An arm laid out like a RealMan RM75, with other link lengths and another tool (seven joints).
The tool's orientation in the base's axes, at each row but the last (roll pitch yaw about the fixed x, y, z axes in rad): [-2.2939, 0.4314, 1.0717]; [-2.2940, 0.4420, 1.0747]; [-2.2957, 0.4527, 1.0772]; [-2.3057, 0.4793, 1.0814]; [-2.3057, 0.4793, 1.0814]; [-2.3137, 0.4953, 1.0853]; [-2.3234, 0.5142, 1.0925]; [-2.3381, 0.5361, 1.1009]
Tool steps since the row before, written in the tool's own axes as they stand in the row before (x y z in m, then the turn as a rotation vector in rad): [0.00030, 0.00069, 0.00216, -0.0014, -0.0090, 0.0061]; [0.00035, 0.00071, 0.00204, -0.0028, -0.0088, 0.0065]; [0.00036, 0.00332, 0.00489, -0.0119, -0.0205, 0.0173]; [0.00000, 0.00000, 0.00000, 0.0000, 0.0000, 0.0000]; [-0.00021, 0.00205, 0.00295, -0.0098, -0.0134, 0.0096]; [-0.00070, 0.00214, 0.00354, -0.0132, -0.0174, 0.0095]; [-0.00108, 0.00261, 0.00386, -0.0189, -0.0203, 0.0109]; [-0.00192, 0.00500, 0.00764, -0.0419, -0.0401, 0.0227]
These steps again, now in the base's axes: [-0.00128, 0.00008, -0.00189, -0.0093, 0.0049, 0.0030]; [-0.00116, 0.00007, -0.00185, -0.0101, 0.0037, 0.0033]; [-0.00232, -0.00123, -0.00531, -0.0276, 0.0046, 0.0087]; [0.00000, 0.00000, 0.00000, 0.0000, 0.0000, 0.0000]; [-0.00156, -0.00121, -0.00301, -0.0175, 0.0013, 0.0076]; [-0.00219, -0.00167, -0.00316, -0.0206, 0.0012, 0.0119]; [-0.00238, -0.00234, -0.00342, -0.0253, -0.0013, 0.0157]; [-0.00461, -0.00461, -0.00667, -0.0527, -0.0061, 0.0327]
